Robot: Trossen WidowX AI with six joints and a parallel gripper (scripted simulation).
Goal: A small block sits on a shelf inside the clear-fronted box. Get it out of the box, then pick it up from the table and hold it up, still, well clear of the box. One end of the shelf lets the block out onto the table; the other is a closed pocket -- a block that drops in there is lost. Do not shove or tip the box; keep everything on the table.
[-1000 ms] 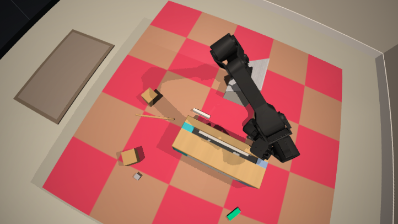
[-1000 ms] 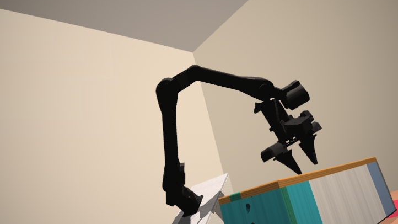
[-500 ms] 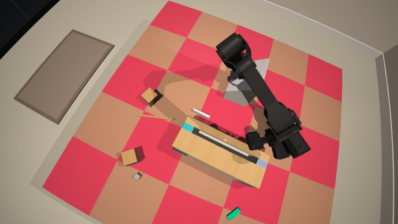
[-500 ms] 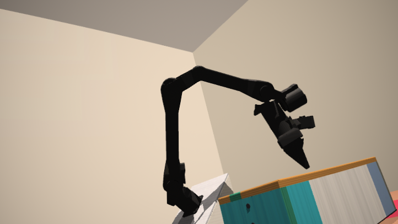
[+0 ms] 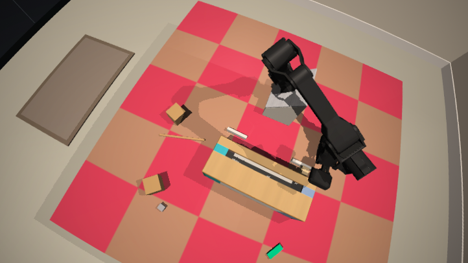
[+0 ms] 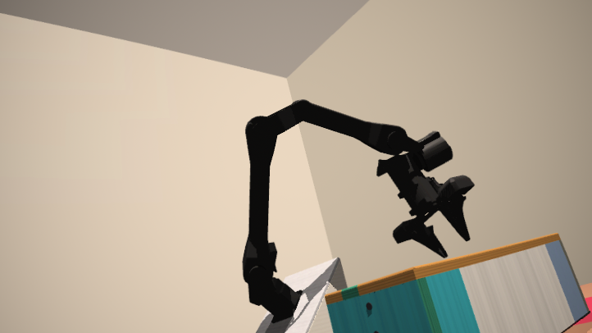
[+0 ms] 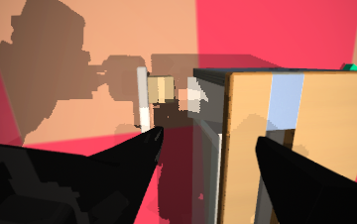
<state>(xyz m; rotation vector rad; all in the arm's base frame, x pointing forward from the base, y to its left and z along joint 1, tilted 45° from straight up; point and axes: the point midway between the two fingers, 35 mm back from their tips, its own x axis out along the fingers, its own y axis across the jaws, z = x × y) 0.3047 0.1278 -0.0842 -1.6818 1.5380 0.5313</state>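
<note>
Now: the tan block 20 mm behind my gripper tip, 20 mm to the left of it and 140 mm below it. From my gripper tip the other things lie so: box 40 mm ahead, 160 mm to the right, 90 mm below; thin wooden stick 510 mm to the right, 150 mm below; green block 300 mm ahead, 20 mm to the right, 150 mm below.
</note>
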